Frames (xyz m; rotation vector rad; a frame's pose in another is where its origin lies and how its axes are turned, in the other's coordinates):
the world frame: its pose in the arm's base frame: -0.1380 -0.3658 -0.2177 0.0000 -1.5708 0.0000
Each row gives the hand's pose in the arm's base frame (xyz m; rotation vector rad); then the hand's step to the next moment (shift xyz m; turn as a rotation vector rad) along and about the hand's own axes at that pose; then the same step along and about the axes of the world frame.
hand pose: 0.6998 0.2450 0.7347 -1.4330 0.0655 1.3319
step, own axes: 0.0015 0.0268 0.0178 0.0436 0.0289 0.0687
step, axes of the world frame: -0.0138 0.0035 0.0289 -0.0321 0.0639 0.0484
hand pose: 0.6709 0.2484 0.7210 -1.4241 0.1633 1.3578
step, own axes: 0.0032 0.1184 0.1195 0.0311 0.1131 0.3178
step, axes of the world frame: -0.0398 0.0451 0.1571 -0.0054 0.2097 0.2660
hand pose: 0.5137 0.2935 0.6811 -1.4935 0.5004 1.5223
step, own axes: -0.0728 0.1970 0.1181 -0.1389 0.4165 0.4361
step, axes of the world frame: 0.0297 -0.0262 0.2377 0.0829 0.0996 0.6051
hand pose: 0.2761 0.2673 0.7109 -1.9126 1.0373 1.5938
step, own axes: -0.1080 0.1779 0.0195 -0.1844 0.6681 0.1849
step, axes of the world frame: 0.1220 -0.0676 0.1557 0.2187 -0.2299 0.6433
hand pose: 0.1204 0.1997 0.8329 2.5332 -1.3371 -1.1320
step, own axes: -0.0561 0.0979 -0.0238 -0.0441 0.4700 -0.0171
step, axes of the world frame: 0.0859 -0.0259 0.0725 0.2115 -0.2642 0.3295
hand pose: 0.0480 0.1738 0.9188 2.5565 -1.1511 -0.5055
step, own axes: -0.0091 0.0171 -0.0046 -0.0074 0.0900 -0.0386
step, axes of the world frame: 0.0127 -0.0034 0.0149 0.0720 -0.0472 0.0473
